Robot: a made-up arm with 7 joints. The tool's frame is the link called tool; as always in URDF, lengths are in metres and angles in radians. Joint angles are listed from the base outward.
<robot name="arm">
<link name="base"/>
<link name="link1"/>
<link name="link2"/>
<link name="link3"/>
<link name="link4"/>
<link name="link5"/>
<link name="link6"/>
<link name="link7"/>
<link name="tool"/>
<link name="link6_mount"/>
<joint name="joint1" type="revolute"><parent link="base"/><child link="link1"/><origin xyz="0 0 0.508" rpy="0 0 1.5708"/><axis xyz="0 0 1"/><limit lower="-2.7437" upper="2.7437"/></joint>
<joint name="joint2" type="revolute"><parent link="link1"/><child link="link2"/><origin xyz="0 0 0" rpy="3.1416 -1.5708 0"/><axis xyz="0 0 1"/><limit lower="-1.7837" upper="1.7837"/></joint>
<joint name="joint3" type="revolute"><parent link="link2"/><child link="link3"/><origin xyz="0.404 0 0" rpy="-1.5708 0 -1.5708"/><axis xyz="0 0 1"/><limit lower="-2.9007" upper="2.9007"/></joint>
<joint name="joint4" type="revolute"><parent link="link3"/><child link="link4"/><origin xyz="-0.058 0 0" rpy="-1.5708 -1.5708 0"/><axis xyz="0 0 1"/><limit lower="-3.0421" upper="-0.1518"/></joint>
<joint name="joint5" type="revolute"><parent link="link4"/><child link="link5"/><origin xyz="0.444 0.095 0" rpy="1.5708 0 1.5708"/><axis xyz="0 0 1"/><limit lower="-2.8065" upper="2.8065"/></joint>
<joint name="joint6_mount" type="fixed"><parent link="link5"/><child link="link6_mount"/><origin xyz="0 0 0"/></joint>
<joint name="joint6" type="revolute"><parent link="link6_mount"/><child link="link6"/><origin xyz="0 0 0" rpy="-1.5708 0 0"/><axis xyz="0 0 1"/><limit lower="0.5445" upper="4.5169"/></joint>
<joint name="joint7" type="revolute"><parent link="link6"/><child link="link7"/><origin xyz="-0.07 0 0" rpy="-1.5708 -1.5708 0"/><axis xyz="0 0 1"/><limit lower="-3.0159" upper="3.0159"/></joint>
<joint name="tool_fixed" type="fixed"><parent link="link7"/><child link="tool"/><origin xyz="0 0 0" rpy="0 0 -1.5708"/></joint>
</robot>
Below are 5 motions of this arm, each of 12 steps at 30 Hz.
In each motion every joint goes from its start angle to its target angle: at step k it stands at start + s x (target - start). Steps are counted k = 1, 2, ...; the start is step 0. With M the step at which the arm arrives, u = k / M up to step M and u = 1 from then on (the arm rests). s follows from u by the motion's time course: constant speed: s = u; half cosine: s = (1 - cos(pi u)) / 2; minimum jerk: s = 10 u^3 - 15 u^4 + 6 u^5.
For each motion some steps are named. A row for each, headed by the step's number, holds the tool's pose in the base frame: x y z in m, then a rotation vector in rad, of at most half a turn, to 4 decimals.
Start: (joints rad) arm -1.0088 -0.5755 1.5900 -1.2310 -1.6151 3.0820 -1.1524
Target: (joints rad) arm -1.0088 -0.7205 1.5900 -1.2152 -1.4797 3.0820 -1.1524
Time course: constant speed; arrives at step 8
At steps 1, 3, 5, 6, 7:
1: 0.1528 0.5974 0.9962 -0.5769 1.1386 0.4395
3: 0.1408 0.6131 0.9836 -0.5883 1.1383 0.4463
5: 0.1291 0.6284 0.9702 -0.6000 1.1384 0.4531
6: 0.1233 0.6359 0.9632 -0.6058 1.1386 0.4565
7: 0.1176 0.6433 0.9561 -0.6118 1.1390 0.4599

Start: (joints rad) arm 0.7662 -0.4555 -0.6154 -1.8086 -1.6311 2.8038 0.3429
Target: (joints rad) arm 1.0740 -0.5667 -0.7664 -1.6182 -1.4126 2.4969 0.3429
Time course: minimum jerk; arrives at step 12
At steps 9, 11, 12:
9: 0.3494 -0.0610 1.1425 1.8508 0.3087 1.6826
11: 0.3496 -0.0692 1.1492 1.8886 0.2705 1.6914
12: 0.3497 -0.0696 1.1496 1.8906 0.2685 1.6918

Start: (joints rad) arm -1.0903 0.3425 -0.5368 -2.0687 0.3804 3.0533 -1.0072
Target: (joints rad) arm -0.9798 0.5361 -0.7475 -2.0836 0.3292 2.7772 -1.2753
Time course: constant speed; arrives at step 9
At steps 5, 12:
5: -0.0329 -0.6158 0.6161 2.4665 -0.9500 -0.0171
12: -0.0472 -0.6206 0.5788 2.6582 -0.8446 -0.2167

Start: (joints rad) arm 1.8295 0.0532 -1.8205 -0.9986 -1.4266 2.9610 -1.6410
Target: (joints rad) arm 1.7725 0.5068 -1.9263 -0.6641 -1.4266 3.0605 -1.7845
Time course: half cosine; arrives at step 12
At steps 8, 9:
8: 0.2272 0.3400 1.2635 -0.2256 0.6285 -0.3135
9: 0.2072 0.3746 1.2551 -0.2790 0.5743 -0.3475

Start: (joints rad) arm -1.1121 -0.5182 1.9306 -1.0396 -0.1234 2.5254 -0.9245
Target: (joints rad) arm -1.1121 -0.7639 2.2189 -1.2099 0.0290 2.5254 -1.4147
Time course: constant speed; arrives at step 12
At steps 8, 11, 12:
8: 0.0487 0.7443 0.9363 0.5061 2.2386 1.1500
11: 0.0274 0.7760 0.8616 0.3303 2.3462 0.9950
12: 0.0203 0.7849 0.8359 0.2707 2.3789 0.9425

